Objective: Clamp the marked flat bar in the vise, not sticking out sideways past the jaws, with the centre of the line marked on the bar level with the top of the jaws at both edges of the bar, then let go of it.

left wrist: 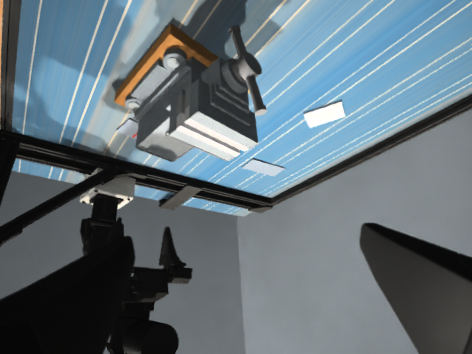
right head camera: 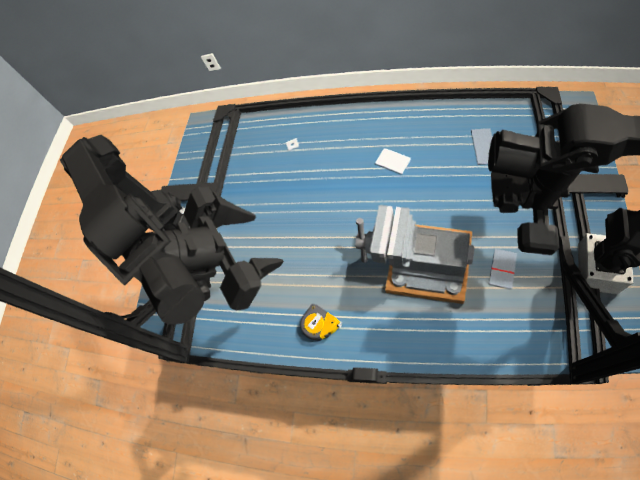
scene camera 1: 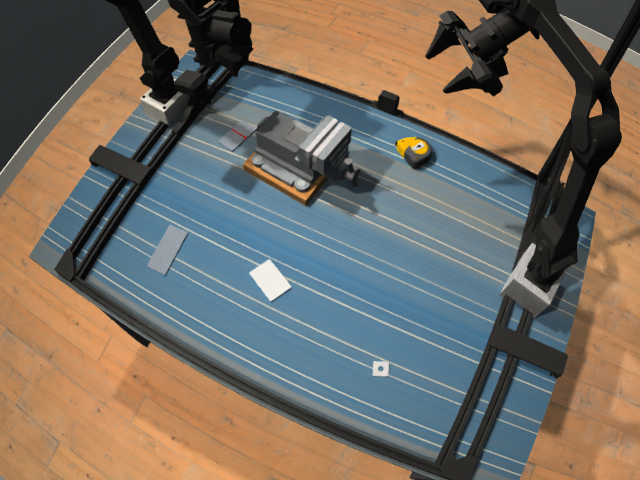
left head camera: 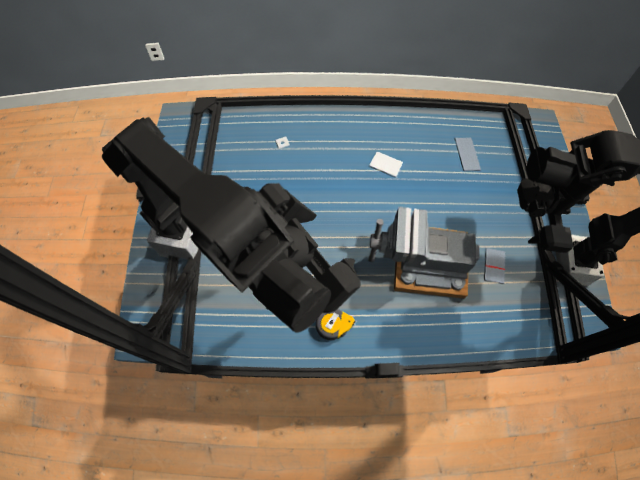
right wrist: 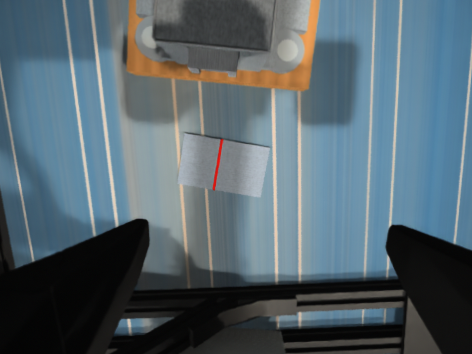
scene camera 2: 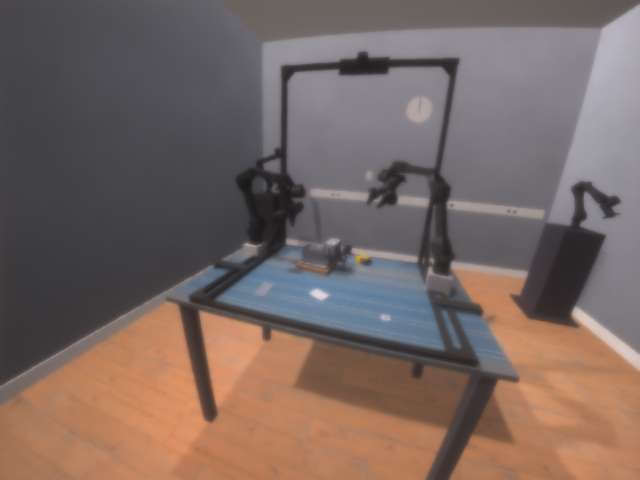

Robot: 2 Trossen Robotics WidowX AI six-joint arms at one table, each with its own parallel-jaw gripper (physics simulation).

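Where they show: left gripper, fingertip midpoint: (left wrist: 248, 241) (right head camera: 268, 239) (scene camera 1: 435, 74) (left head camera: 333, 239) (scene camera 2: 371, 206); right gripper, fingertip midpoint: (left wrist: 144, 222) (right head camera: 519, 219) (scene camera 1: 222, 89) (left head camera: 526, 222) (right wrist: 268, 233) (scene camera 2: 288, 228); left arm's base, origin of the base link: (scene camera 1: 541, 273) (left head camera: 173, 224) (scene camera 2: 440, 272); right arm's base, origin of the base link: (left wrist: 106, 200) (right head camera: 609, 257) (scene camera 1: 164, 92) (left head camera: 585, 254) (scene camera 2: 255, 243).
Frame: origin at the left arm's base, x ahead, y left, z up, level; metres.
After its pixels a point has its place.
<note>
The marked flat bar (left head camera: 495, 258) @(x 0.754, y 0.094, z -0.088 m) (right head camera: 503, 259) @(x 0.751, y 0.097, z -0.088 m) (scene camera 1: 229, 140) @(x 0.757, y 0.099, z -0.089 m) (right wrist: 245, 167) @(x 0.752, y 0.098, z -0.088 m) is grey with a red line across it. It lies flat on the mat by the vise's end opposite the handle. The vise (left head camera: 448, 258) @(x 0.606, y 0.028, z 0.012 m) (right head camera: 444, 258) @(x 0.623, y 0.035, z 0.012 m) (scene camera 1: 281, 142) @(x 0.599, y 0.087, z 0.012 m) (left wrist: 165, 135) @(x 0.608, y 0.041, z 0.011 m) stands on an orange wooden base; a narrow gap shows between its pale jaw faces. My right gripper (right wrist: 268, 233) @(x 0.747, y 0.099, z 0.102 m) is open and empty, pointing down high above the bar's area. My left gripper (right head camera: 268, 239) @(x 0.367, y -0.076, z 0.244 m) (scene camera 1: 436, 74) @(x 0.367, y -0.076, z 0.244 m) (left wrist: 248, 241) @(x 0.367, y -0.076, z 0.244 m) is open and empty, raised well away from the vise on its handle side.
A plain grey bar (left head camera: 467, 153) @(x 0.674, y 0.394, z -0.088 m) (scene camera 1: 168, 250) @(x 0.670, y 0.394, z -0.088 m), a white plate (left head camera: 386, 164) @(x 0.454, y 0.306, z -0.086 m) (scene camera 1: 269, 280) @(x 0.454, y 0.310, z -0.087 m) and a small white holed square (scene camera 1: 375, 373) @(x 0.175, y 0.339, z -0.088 m) lie on the mat. A yellow tape measure (right head camera: 330, 325) @(x 0.419, y -0.131, z -0.057 m) (scene camera 1: 415, 147) @(x 0.388, y -0.125, z -0.054 m) lies near the camera-post side. Black frame rails border the work area.
</note>
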